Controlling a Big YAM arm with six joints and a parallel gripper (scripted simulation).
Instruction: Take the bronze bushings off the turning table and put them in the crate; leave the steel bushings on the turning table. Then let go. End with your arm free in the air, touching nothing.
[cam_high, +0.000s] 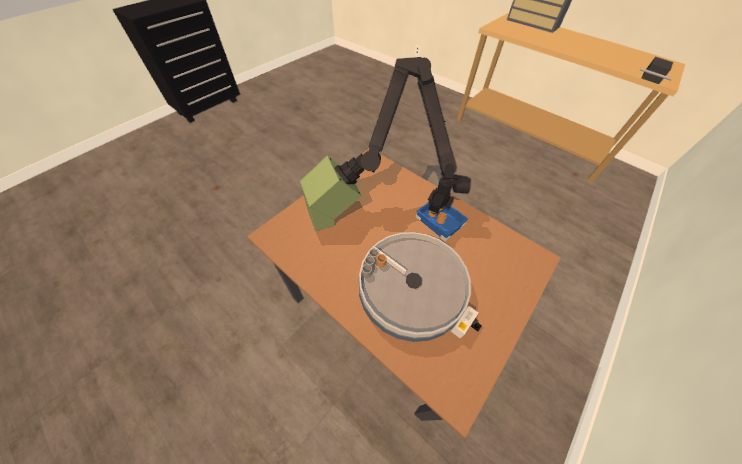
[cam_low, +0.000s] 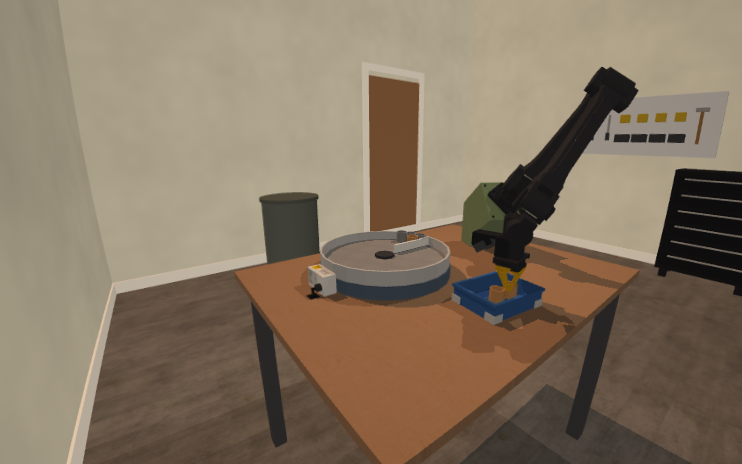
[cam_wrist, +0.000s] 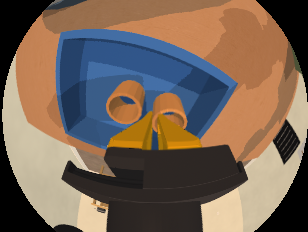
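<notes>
The blue crate is 30 mm ahead of my hand, 10 mm to the right of it and 10 mm below it. The rest, counted from my hand: grey turning table (170 mm ahead, 360 mm to the right, 10 mm above).
</notes>
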